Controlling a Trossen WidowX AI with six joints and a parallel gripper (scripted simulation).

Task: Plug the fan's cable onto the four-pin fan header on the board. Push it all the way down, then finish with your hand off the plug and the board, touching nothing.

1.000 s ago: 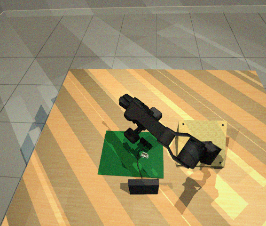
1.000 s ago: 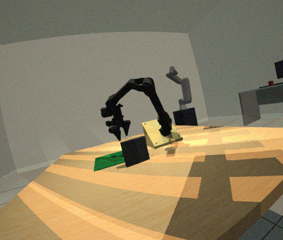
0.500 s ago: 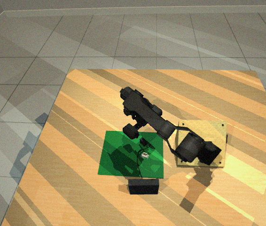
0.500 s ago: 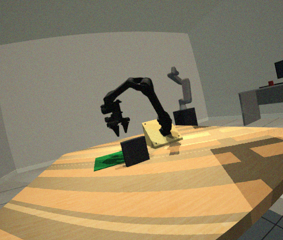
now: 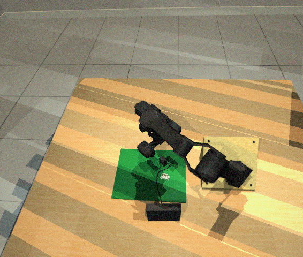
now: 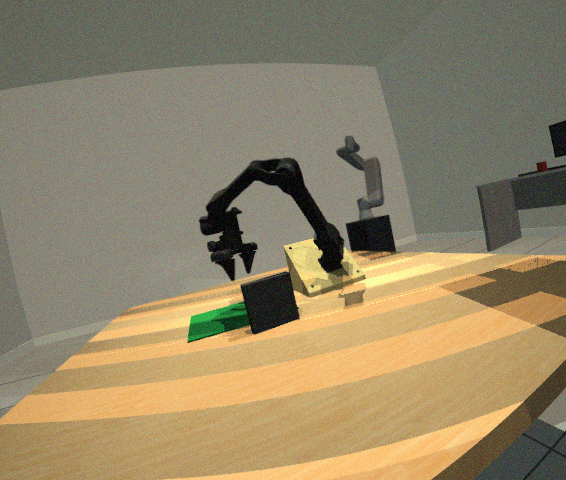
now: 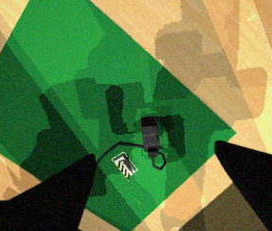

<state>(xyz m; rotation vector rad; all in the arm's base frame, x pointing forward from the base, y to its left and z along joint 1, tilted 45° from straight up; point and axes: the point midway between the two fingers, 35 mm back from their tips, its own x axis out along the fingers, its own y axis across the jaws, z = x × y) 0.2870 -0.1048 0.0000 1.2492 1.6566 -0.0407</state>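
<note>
Now: gripper tip 8 cm above the dark plug, 1 cm to the right of it and 1 cm past it. Also, from my gripper tip: green board 11 cm below, 6 cm to the left, 4 cm ahead; black fan 24 cm to the left, 4 cm below, 1 cm behind.
</note>
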